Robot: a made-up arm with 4 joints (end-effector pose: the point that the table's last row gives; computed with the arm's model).
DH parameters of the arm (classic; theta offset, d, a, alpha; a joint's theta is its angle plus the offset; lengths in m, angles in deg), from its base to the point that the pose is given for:
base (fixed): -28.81 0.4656 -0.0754 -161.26
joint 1: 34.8 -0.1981 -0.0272 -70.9
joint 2: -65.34 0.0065 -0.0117 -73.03
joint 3: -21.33 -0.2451 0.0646 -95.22
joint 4: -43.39 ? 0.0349 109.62
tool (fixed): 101.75 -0.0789 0 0
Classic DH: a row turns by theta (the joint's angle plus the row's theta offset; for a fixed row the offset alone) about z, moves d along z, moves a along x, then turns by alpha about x.
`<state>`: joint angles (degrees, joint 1 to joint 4).
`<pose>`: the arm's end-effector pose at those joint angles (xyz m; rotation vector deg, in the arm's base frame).
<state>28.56 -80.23 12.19 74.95</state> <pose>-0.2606 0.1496 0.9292 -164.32 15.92 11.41</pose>
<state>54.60 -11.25 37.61 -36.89</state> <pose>0.0735 0.1876 0.5288 -9.32 -55.47 -32.77</pose>
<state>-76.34 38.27 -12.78 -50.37</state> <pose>-0.1491 -0.0031 0.3826 -29.35 -68.79 65.60</pose>
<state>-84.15 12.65 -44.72 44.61</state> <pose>-0.3935 -0.0960 0.4323 56.11 22.72 54.36</pose>
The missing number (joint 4, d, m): -0.1504
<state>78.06 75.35 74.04 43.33</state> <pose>-0.0906 -0.1841 0.3714 -22.67 -34.63 9.66</pose>
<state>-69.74 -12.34 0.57 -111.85</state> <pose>-0.2779 -0.0802 0.5293 -50.65 -78.89 75.66</pose>
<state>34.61 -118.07 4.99 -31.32</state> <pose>-0.2884 0.0470 0.8702 123.67 -29.58 8.91</pose>
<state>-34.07 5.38 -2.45 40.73</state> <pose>-0.3322 0.1879 0.4563 82.66 -16.73 41.23</pose>
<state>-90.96 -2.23 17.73 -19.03</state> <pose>-0.2612 -0.0404 0.3798 44.02 -45.39 112.09</pose>
